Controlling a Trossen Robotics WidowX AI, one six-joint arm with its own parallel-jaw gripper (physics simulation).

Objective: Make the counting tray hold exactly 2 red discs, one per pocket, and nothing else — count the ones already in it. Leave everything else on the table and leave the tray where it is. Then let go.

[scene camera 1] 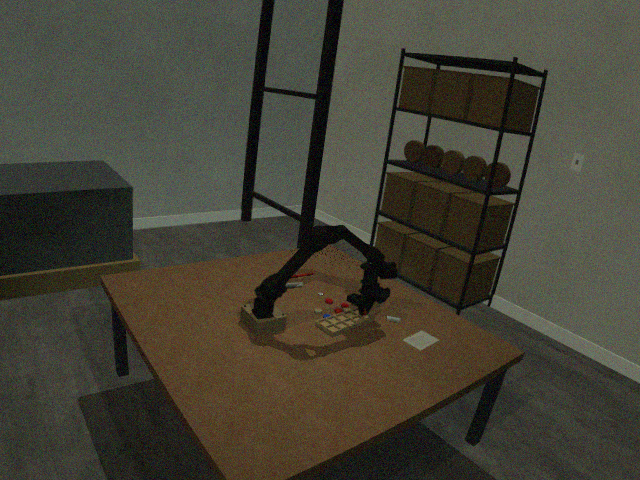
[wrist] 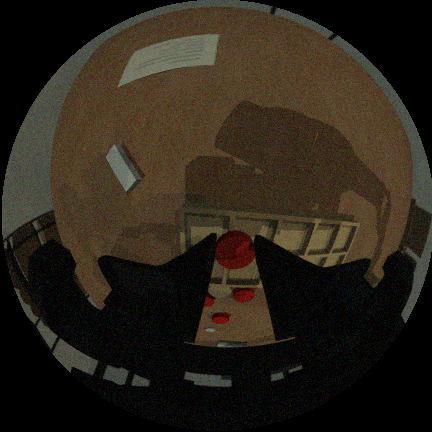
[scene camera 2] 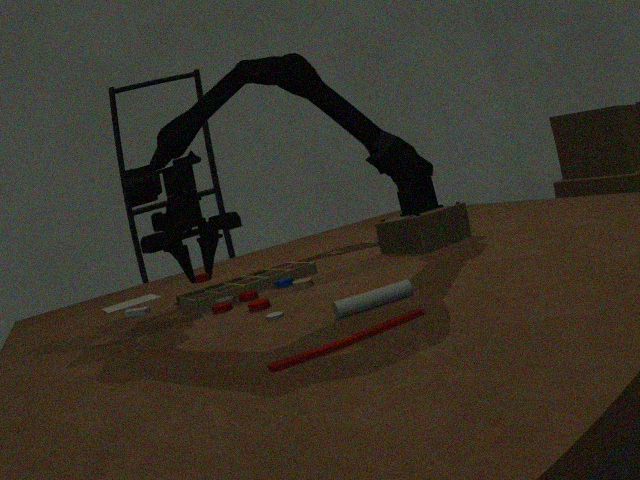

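My gripper (scene camera 1: 364,310) (scene camera 2: 201,279) (wrist: 234,238) is shut on a red disc (scene camera 2: 203,277) (wrist: 235,249), above the end of the tan counting tray (scene camera 1: 334,332) (scene camera 2: 192,302) (wrist: 295,219) farthest from the arm's base. The disc's exact height above the pockets is unclear. The pockets visible in the wrist view show no disc; fingers and the held disc hide others. Three more red discs lie outside along the tray's long side: one (scene camera 1: 329,300) (scene camera 2: 258,304) (wrist: 220,318), a second (scene camera 1: 345,305) (scene camera 2: 221,307), and a third (scene camera 1: 338,310) (scene camera 2: 248,296) (wrist: 243,295).
A blue disc (scene camera 1: 326,316) (scene camera 2: 283,282) and cream discs (scene camera 2: 302,283) (wrist: 220,291) lie beside the tray. A small white disc (scene camera 2: 275,315), a grey cylinder (scene camera 2: 373,298) and a red rod (scene camera 2: 346,341) lie farther out. A white block (wrist: 122,169) and paper (wrist: 172,57) lie beyond the tray's end.
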